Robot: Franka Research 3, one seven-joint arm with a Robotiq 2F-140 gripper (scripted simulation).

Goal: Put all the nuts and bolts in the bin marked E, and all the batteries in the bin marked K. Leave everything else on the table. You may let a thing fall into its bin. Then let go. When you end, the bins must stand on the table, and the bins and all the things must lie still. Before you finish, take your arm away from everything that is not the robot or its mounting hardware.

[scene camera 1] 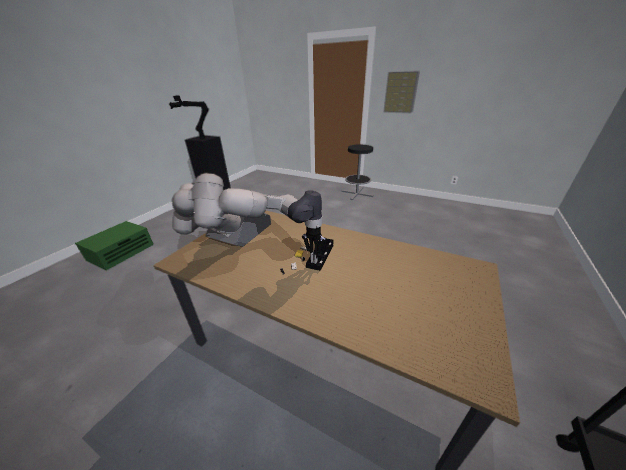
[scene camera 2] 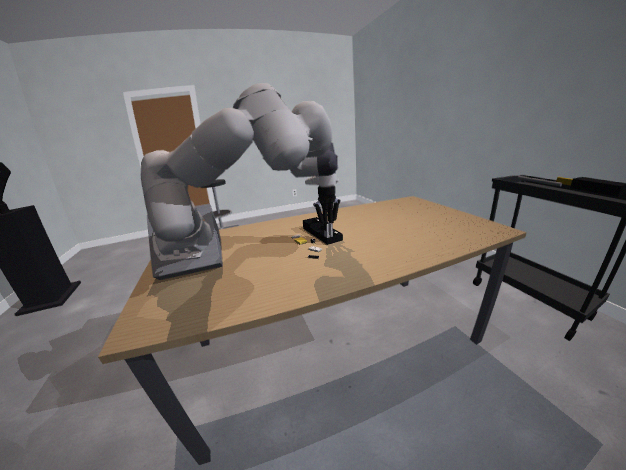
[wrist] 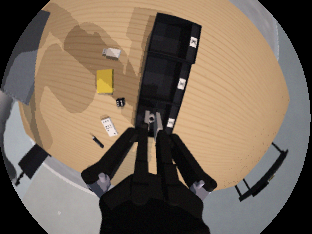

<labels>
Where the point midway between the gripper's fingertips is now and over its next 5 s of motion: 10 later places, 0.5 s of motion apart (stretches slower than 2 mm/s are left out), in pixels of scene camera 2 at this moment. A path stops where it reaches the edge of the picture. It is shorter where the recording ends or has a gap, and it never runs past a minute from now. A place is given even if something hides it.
My gripper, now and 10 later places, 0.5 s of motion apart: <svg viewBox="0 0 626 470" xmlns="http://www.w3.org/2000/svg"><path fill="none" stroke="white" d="M328 236L328 236L328 232L328 227L328 226L321 232L312 241L312 241L312 241L312 244L312 254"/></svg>
</labels>
